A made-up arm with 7 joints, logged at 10 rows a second.
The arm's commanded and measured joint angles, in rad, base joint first. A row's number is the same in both.
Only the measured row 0 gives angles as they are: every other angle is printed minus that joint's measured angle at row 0.
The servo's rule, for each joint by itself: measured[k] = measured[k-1] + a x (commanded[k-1-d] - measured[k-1]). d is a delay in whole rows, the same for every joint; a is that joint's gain. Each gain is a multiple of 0.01, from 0.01 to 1. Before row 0 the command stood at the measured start. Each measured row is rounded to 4 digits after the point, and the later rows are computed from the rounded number. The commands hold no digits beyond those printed.
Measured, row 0:
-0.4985, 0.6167, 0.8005, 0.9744, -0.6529, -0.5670, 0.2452
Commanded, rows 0 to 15:
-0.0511, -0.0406, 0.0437, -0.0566, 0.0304, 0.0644, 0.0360
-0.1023, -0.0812, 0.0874, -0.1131, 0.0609, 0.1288, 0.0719
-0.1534, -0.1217, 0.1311, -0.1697, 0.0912, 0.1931, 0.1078
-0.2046, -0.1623, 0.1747, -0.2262, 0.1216, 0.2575, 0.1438
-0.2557, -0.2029, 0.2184, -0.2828, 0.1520, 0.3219, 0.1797
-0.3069, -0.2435, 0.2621, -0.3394, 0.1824, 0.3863, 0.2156
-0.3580, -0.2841, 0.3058, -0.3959, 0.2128, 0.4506, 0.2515
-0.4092, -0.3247, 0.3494, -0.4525, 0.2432, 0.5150, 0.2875
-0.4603, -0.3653, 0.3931, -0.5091, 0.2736, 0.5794, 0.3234
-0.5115, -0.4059, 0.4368, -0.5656, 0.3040, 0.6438, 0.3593
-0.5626, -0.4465, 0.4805, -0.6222, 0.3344, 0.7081, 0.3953
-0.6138, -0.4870, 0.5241, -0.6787, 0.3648, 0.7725, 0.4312
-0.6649, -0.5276, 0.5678, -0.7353, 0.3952, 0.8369, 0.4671
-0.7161, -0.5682, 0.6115, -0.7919, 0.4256, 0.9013, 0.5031
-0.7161, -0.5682, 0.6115, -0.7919, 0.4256, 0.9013, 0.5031
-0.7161, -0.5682, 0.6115, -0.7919, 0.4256, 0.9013, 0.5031
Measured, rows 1 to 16:
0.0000, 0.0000, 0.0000, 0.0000, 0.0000, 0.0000, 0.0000
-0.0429, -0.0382, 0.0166, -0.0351, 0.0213, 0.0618, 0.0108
-0.0928, -0.0786, 0.0435, -0.0835, 0.0490, 0.1261, 0.0291
-0.1437, -0.1191, 0.0768, -0.1369, 0.0785, 0.1904, 0.0527
-0.1949, -0.1597, 0.1140, -0.1923, 0.1087, 0.2548, 0.0800
-0.2460, -0.2003, 0.1537, -0.2484, 0.1390, 0.3192, 0.1099
-0.2972, -0.2409, 0.1949, -0.3048, 0.1694, 0.3836, 0.1416
-0.3483, -0.2815, 0.2370, -0.3613, 0.1998, 0.4479, 0.1746
-0.3995, -0.3221, 0.2797, -0.4178, 0.2302, 0.5123, 0.2085
-0.4506, -0.3627, 0.3228, -0.4744, 0.2606, 0.5767, 0.2430
-0.5018, -0.4033, 0.3661, -0.5309, 0.2910, 0.6411, 0.2779
-0.5529, -0.4439, 0.4096, -0.5875, 0.3214, 0.7054, 0.3131
-0.6041, -0.4844, 0.4531, -0.6440, 0.3518, 0.7698, 0.3485
-0.6552, -0.5250, 0.4967, -0.7006, 0.3822, 0.8342, 0.3841
-0.7064, -0.5656, 0.5403, -0.7572, 0.4126, 0.8986, 0.4198
-0.7145, -0.5680, 0.5674, -0.7787, 0.4217, 0.9012, 0.4448
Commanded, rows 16 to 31:
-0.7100, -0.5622, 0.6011, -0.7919, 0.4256, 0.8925, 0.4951
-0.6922, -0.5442, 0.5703, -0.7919, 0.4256, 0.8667, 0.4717
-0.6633, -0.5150, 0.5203, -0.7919, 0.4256, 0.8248, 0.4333
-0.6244, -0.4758, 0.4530, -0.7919, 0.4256, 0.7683, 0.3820
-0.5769, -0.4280, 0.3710, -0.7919, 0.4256, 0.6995, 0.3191
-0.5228, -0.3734, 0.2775, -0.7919, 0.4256, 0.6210, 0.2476
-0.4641, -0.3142, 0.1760, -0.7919, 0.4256, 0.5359, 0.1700
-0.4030, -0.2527, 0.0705, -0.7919, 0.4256, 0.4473, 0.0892
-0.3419, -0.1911, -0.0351, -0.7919, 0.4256, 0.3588, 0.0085
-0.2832, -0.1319, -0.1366, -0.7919, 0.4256, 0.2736, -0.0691
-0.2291, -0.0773, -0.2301, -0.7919, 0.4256, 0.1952, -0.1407
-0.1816, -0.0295, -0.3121, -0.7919, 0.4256, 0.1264, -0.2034
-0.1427, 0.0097, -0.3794, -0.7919, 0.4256, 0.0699, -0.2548
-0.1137, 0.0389, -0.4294, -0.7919, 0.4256, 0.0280, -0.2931
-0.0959, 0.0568, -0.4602, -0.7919, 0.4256, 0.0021, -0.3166
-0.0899, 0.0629, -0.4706, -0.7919, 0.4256, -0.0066, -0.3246
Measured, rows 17 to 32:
-0.7158, -0.5682, 0.5842, -0.7869, 0.4244, 0.9013, 0.4623
-0.7109, -0.5626, 0.5906, -0.7900, 0.4252, 0.8929, 0.4721
-0.6952, -0.5453, 0.5829, -0.7912, 0.4255, 0.8677, 0.4720
-0.6684, -0.5168, 0.5591, -0.7916, 0.4256, 0.8265, 0.4604
-0.6314, -0.4783, 0.5188, -0.7918, 0.4256, 0.7706, 0.4369
-0.5856, -0.4310, 0.4626, -0.7919, 0.4256, 0.7023, 0.4016
-0.5328, -0.3769, 0.3923, -0.7919, 0.4256, 0.6243, 0.3554
-0.4751, -0.3180, 0.3101, -0.7919, 0.4256, 0.5394, 0.2998
-0.4145, -0.2566, 0.2191, -0.7919, 0.4256, 0.4510, 0.2366
-0.3535, -0.1950, 0.1225, -0.7919, 0.4256, 0.3625, 0.1682
-0.2944, -0.1357, 0.0240, -0.7919, 0.4256, 0.2772, 0.0970
-0.2395, -0.0808, -0.0726, -0.7919, 0.4256, 0.1985, 0.0257
-0.1909, -0.0326, -0.1636, -0.7919, 0.4256, 0.1293, -0.0430
-0.1504, 0.0072, -0.2456, -0.7919, 0.4256, 0.0723, -0.1065
-0.1196, 0.0370, -0.3154, -0.7919, 0.4256, 0.0298, -0.1625
-0.0997, 0.0556, -0.3704, -0.7919, 0.4256, 0.0032, -0.2087

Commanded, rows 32 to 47:
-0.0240, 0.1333, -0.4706, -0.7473, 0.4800, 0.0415, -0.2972
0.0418, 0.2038, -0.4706, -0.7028, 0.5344, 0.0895, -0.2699
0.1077, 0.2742, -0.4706, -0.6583, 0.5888, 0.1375, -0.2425
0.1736, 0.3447, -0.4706, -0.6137, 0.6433, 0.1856, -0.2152
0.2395, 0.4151, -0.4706, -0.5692, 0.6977, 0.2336, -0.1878
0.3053, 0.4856, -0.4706, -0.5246, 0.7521, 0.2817, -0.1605
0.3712, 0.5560, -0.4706, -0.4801, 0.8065, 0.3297, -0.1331
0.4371, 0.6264, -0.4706, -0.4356, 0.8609, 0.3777, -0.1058
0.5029, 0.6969, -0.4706, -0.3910, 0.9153, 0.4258, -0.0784
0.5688, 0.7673, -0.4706, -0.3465, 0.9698, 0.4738, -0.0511
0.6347, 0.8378, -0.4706, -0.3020, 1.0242, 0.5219, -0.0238
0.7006, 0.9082, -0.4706, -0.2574, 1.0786, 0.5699, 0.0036
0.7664, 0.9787, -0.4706, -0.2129, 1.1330, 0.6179, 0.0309
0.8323, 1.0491, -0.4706, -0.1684, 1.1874, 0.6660, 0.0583
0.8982, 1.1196, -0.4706, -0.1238, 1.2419, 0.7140, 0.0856
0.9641, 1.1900, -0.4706, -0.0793, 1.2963, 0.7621, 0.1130
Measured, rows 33 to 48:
-0.0915, 0.0625, -0.4085, -0.7919, 0.4256, -0.0062, -0.2435
-0.0348, 0.1291, -0.4321, -0.7642, 0.4637, 0.0396, -0.2596
0.0295, 0.1993, -0.4467, -0.7261, 0.5132, 0.0875, -0.2627
0.0952, 0.2697, -0.4558, -0.6841, 0.5661, 0.1355, -0.2566
0.1611, 0.3402, -0.4614, -0.6405, 0.6201, 0.1836, -0.2442
0.2270, 0.4106, -0.4649, -0.5963, 0.6744, 0.2316, -0.2273
0.2928, 0.4811, -0.4671, -0.5518, 0.7288, 0.2797, -0.2073
0.3587, 0.5515, -0.4684, -0.5073, 0.7832, 0.3277, -0.1850
0.4246, 0.6219, -0.4692, -0.4628, 0.8376, 0.3757, -0.1612
0.4904, 0.6924, -0.4697, -0.4183, 0.8920, 0.4238, -0.1364
0.5563, 0.7628, -0.4700, -0.3738, 0.9465, 0.4718, -0.1108
0.6222, 0.8333, -0.4702, -0.3293, 1.0009, 0.5199, -0.0847
0.6881, 0.9037, -0.4704, -0.2847, 1.0553, 0.5679, -0.0582
0.7539, 0.9742, -0.4705, -0.2402, 1.1097, 0.6159, -0.0315
0.8198, 1.0446, -0.4705, -0.1957, 1.1641, 0.6640, -0.0046
0.8857, 1.1151, -0.4705, -0.1511, 1.2186, 0.7120, 0.0225

